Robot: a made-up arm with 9 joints. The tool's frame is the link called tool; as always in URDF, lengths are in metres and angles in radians. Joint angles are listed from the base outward.
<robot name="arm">
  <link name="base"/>
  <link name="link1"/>
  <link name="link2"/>
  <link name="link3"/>
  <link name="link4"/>
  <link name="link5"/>
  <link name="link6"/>
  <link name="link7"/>
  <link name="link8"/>
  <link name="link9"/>
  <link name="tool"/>
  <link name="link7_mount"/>
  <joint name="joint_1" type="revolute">
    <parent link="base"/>
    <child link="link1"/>
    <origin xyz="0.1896 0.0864 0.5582" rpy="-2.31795 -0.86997 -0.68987"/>
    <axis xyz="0 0 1"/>
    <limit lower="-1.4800" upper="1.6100"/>
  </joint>
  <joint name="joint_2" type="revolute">
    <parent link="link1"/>
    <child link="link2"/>
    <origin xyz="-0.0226 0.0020 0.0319" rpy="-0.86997 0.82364 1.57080"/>
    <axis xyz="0 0 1"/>
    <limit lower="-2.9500" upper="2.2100"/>
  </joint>
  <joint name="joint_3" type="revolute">
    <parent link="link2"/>
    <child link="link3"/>
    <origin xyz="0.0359 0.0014 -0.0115" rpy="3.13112 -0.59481 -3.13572"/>
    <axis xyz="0 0 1"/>
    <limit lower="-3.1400" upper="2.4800"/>
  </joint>
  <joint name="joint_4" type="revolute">
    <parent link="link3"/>
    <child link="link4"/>
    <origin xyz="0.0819 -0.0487 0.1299" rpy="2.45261 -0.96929 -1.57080"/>
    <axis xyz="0 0 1"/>
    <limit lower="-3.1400" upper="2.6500"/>
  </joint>
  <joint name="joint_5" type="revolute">
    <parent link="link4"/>
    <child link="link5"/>
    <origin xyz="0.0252 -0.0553 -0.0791"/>
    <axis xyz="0 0 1"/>
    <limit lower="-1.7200" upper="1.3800"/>
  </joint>
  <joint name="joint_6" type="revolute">
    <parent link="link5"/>
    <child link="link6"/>
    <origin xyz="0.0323 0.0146 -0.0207" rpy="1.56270 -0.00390 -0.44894"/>
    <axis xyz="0 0 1"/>
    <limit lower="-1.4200" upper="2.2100"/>
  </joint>
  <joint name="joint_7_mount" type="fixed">
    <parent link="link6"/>
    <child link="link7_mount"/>
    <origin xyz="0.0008 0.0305 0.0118"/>
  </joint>
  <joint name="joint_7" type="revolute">
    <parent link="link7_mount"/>
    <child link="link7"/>
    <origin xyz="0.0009 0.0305 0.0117" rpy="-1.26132 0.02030 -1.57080"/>
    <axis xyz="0 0 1"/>
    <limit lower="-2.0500" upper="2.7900"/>
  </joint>
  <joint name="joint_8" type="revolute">
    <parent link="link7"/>
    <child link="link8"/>
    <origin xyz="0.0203 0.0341 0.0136" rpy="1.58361 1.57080 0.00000"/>
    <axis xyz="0 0 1"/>
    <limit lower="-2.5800" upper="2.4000"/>
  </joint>
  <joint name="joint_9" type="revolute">
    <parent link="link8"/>
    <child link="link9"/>
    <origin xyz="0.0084 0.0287 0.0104" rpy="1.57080 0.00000 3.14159"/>
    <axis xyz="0 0 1"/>
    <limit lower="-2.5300" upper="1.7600"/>
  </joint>
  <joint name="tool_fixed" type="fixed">
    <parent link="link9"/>
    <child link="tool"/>
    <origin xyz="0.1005 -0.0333 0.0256" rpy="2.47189 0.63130 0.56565"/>
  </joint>
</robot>
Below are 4 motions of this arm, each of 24 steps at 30 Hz.
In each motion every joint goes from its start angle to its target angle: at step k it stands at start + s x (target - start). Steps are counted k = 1, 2, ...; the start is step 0. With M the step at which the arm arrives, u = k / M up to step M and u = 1 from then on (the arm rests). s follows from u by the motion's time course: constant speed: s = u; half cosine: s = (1 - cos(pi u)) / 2; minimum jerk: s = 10 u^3 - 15 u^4 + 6 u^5.
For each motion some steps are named. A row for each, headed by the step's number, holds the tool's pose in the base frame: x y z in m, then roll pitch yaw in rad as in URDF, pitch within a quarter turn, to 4 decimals.
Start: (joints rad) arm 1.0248 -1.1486 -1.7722 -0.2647 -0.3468 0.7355 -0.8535 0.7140 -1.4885
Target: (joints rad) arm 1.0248 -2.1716 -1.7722 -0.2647 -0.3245 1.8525 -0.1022 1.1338 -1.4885
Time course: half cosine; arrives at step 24
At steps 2, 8, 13, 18, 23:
2: 0.4733 -0.1064 0.6698 0.3588 -0.6743 -2.1982
8: 0.4457 -0.1038 0.7092 0.3808 -0.5374 -2.4652
13: 0.3871 -0.0928 0.7403 0.2432 -0.3761 -2.7191
18: 0.3202 -0.0746 0.7488 0.0134 -0.3054 -2.8798
23: 0.2843 -0.0636 0.7480 -0.1194 -0.3037 -2.9353

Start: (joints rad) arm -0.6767 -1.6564 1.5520 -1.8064 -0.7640 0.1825 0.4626 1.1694 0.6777
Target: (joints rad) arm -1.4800 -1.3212 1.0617 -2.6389 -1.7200 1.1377 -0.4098 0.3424 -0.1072
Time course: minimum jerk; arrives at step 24
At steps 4, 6, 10, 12, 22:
4: 0.2428 0.0584 0.6122 -2.6946 -0.1634 1.9115
6: 0.2374 0.0702 0.6092 -2.6796 -0.0306 1.9865
10: 0.2175 0.1025 0.5992 -2.6070 0.5129 2.2775
12: 0.2053 0.1184 0.5954 -2.5048 0.8907 2.5288
22: 0.1376 0.1724 0.5737 -0.2365 0.8837 -0.7899

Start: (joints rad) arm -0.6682 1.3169 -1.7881 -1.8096 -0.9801 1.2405 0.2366 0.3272 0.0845
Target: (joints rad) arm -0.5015 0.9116 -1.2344 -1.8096 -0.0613 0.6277 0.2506 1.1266 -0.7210
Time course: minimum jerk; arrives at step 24
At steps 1, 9, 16, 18, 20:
1: 0.1200 0.0603 0.5881 -1.0916 -0.0910 1.2500
9: 0.1104 0.0368 0.6007 -0.7322 -0.0071 1.4848
16: 0.1331 -0.0233 0.6443 -0.0754 -0.0982 1.9930
18: 0.1469 -0.0356 0.6541 0.0492 -0.1548 2.0910
20: 0.1575 -0.0429 0.6600 0.1265 -0.1963 2.1505

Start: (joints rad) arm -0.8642 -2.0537 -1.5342 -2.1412 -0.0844 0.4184 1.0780 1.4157 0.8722
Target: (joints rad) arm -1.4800 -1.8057 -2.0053 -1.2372 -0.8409 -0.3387 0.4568 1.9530 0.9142
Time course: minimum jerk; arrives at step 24
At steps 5, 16, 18, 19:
5: 0.1620 0.1104 0.4805 -0.0015 0.0997 -3.1148
16: 0.2365 0.1466 0.4651 0.3239 -0.0968 -2.9565
18: 0.2485 0.1556 0.4671 0.3705 -0.1125 -2.8967
19: 0.2527 0.1593 0.4680 0.3877 -0.1176 -2.8725

